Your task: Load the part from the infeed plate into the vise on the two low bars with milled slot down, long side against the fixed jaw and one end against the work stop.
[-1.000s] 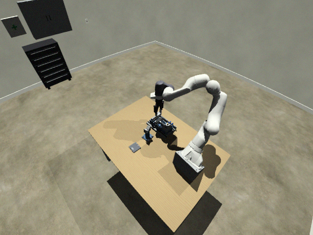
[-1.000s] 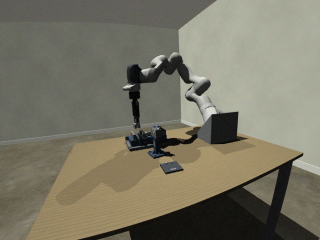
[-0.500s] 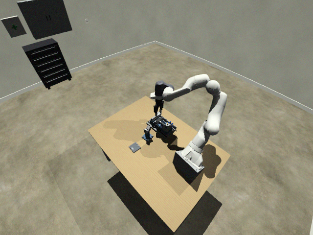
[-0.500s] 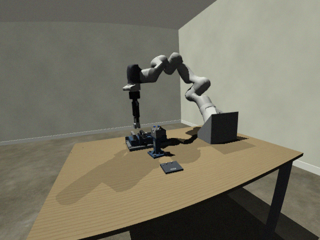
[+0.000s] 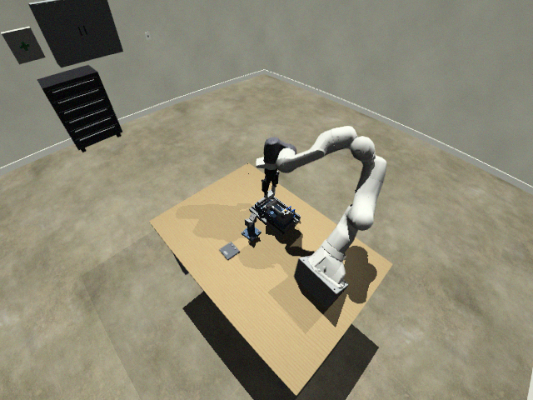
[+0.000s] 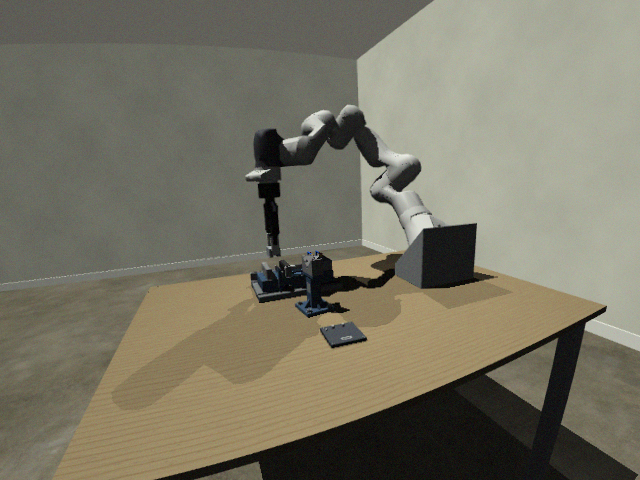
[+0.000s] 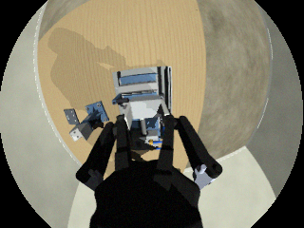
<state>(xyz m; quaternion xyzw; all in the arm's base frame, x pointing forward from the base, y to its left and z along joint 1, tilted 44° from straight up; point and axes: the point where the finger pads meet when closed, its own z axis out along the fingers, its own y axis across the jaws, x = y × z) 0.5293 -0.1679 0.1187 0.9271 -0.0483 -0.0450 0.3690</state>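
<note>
My gripper is now 30 mm above the part.
</note>
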